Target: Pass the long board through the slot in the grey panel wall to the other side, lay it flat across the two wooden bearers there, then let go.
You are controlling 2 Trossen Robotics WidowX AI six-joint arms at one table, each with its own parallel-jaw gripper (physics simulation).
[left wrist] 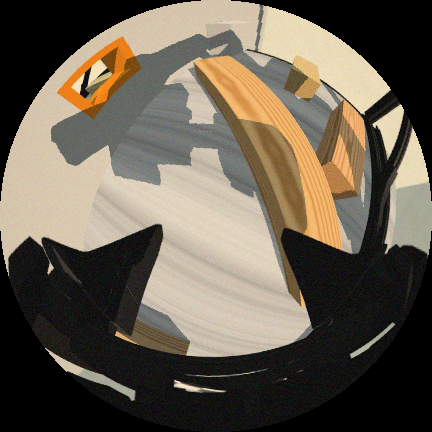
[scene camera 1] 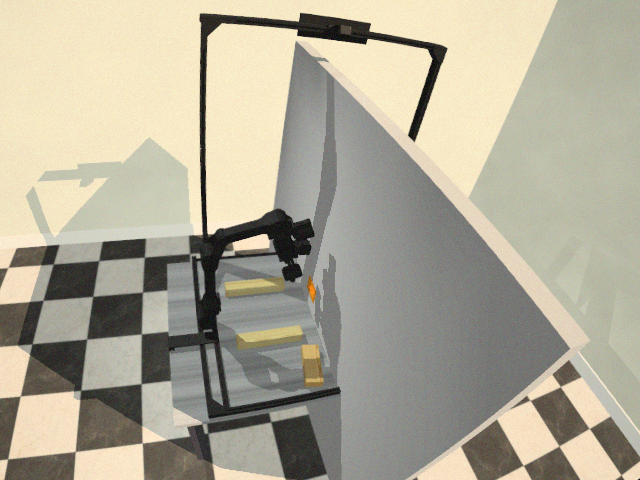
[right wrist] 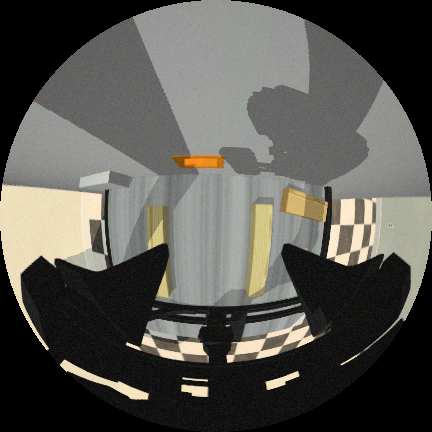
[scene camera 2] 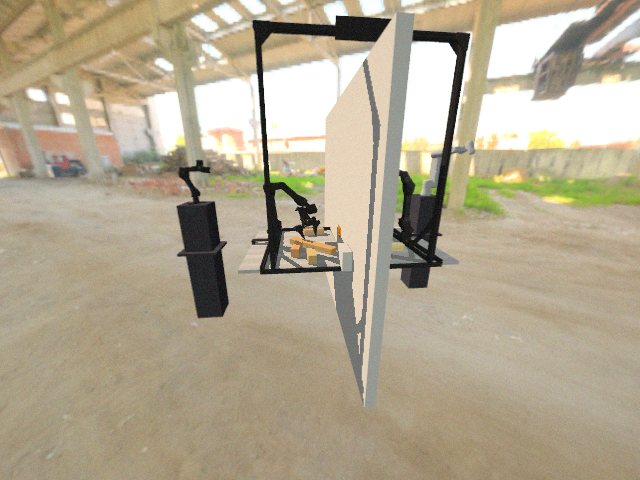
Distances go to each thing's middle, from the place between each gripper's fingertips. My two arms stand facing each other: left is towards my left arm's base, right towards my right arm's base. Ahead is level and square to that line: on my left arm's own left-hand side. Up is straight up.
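Labels:
My left gripper: 60 mm below the orange-framed slot (left wrist: 118, 58), 210 mm to the left of it, 90 mm past it.
My right gripper: 160 mm above the orange-framed slot, 150 mm to the right of it, 40 mm past it.

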